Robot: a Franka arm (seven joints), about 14 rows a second.
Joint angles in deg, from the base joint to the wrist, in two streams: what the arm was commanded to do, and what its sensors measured. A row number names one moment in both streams.
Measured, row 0:
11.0, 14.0, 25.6, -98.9, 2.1, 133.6, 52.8
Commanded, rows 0 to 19:
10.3, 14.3, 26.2, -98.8, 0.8, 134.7, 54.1
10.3, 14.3, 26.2, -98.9, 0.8, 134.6, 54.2
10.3, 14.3, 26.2, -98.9, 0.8, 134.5, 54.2
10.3, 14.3, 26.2, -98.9, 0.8, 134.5, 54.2
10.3, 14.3, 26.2, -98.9, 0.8, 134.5, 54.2
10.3, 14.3, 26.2, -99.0, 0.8, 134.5, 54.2
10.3, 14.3, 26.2, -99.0, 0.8, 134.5, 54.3
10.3, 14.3, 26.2, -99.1, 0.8, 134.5, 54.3
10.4, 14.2, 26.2, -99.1, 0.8, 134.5, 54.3
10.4, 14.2, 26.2, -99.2, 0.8, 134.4, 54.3
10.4, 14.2, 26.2, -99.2, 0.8, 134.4, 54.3
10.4, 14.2, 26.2, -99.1, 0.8, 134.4, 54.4
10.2, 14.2, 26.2, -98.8, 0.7, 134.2, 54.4
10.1, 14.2, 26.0, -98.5, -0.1, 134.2, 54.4
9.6, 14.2, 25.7, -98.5, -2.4, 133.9, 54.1
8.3, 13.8, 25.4, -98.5, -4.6, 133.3, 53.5
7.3, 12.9, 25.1, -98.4, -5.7, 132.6, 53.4
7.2, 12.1, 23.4, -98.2, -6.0, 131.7, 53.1
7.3, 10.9, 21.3, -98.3, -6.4, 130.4, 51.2
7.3, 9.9, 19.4, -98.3, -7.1, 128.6, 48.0
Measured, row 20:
7.8, 12.6, 21.9, -98.1, -5.5, 131.8, 51.5
